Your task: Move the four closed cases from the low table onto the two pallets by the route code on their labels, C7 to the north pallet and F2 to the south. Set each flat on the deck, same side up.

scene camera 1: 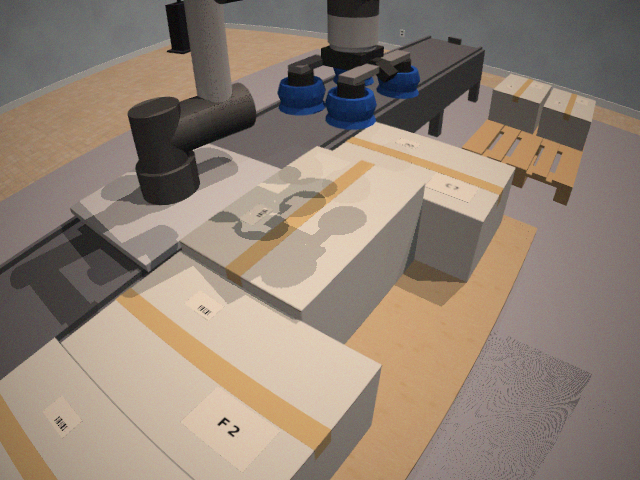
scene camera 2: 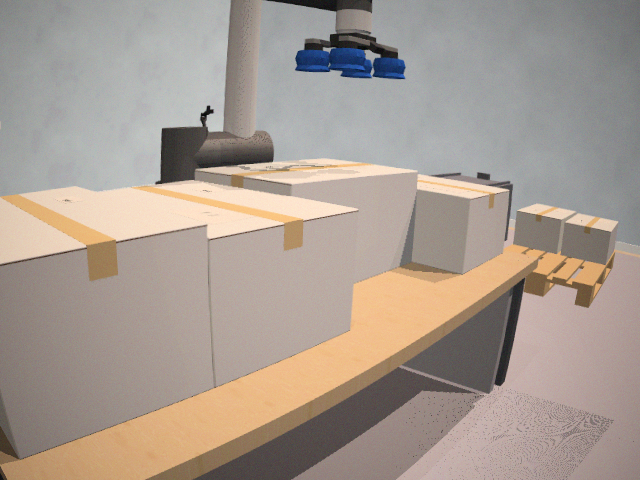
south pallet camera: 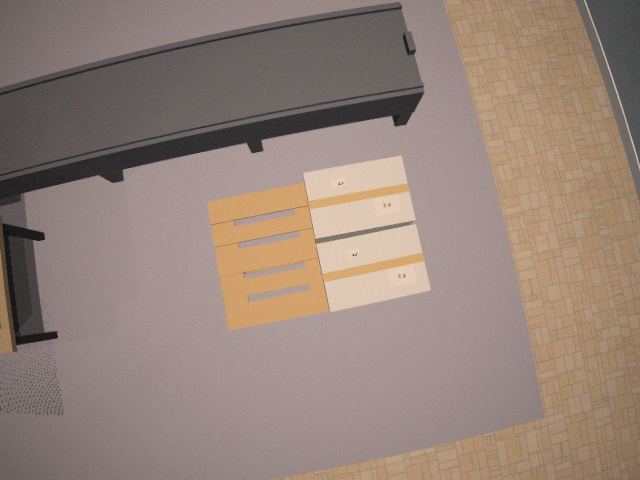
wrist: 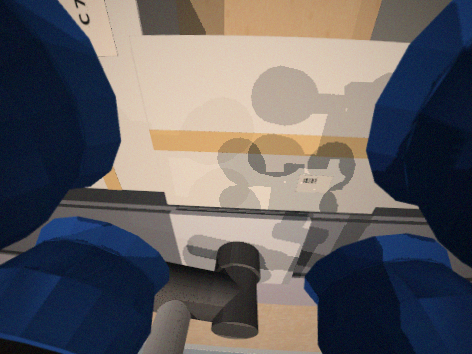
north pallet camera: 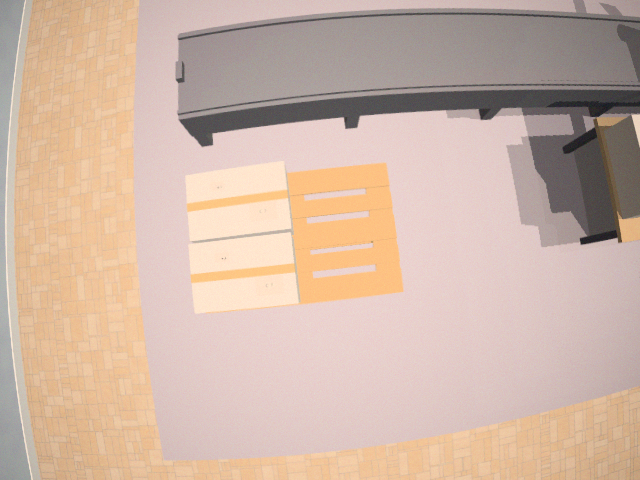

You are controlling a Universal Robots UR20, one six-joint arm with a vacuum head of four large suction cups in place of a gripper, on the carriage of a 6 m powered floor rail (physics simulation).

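Where they show: hand, tool point: (scene camera 2: 351,73) (wrist: 238,214); arm's base, link origin: (scene camera 1: 171,187) (wrist: 238,254).
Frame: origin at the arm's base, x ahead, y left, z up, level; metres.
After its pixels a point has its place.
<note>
My vacuum head (scene camera 1: 351,87) @(x 0.849, y 0.000, z 0.548 m) (scene camera 2: 351,63) is open and holds nothing. It hangs clear above the cases. A large, taller case (scene camera 1: 382,196) @(x 0.905, y 0.070, z 0.257 m) (scene camera 2: 382,222) @(x 0.972, y 0.014, z 0.116 m) (wrist: 200,75) @(x 0.910, y 0.083, z 0.257 m) lies beneath it in the wrist view; its route code does not show. The C7 case (scene camera 1: 465,160) @(x 0.994, y 0.509, z 0.200 m) (scene camera 2: 439,224) @(x 1.061, y 0.207, z 0.101 m) (wrist: 130,100) @(x 0.856, y 0.266, z 0.200 m) stands beyond it. The F2 case (scene camera 1: 310,356) @(x 1.040, y -0.428, z 0.227 m) (scene camera 2: 289,310) @(x 1.161, y -0.563, z 0.061 m) is on its near side, and a fourth case (scene camera 1: 113,454) @(x 0.914, y -0.813, z 0.251 m) (scene camera 2: 129,320) @(x 1.161, y -0.903, z 0.129 m) is nearest; its code is out of view. All stand on the low table (scene camera 1: 413,335) @(x 1.112, y -0.070, z -0.040 m) (scene camera 2: 392,310) @(x 1.161, y -0.200, z -0.040 m). The north pallet (north pallet camera: 351,229) @(x 0.992, y -2.788, z -0.426 m) and south pallet (south pallet camera: 273,255) @(x 1.007, y 2.163, z -0.426 m) each bear two cases.
The dark floor rail (scene camera 1: 434,56) (north pallet camera: 361,56) (south pallet camera: 206,93) runs behind the table. The arm stands on its pale carriage (scene camera 1: 232,191) @(x 0.244, y 0.120, z 0.000 m). Two C7-labelled cases (north pallet camera: 237,222) @(x 0.919, y -3.420, z -0.148 m) cover the north pallet's left half. Two labelled cases (south pallet camera: 361,222) @(x 0.947, y 2.696, z -0.164 m) cover the south pallet's right half.
</note>
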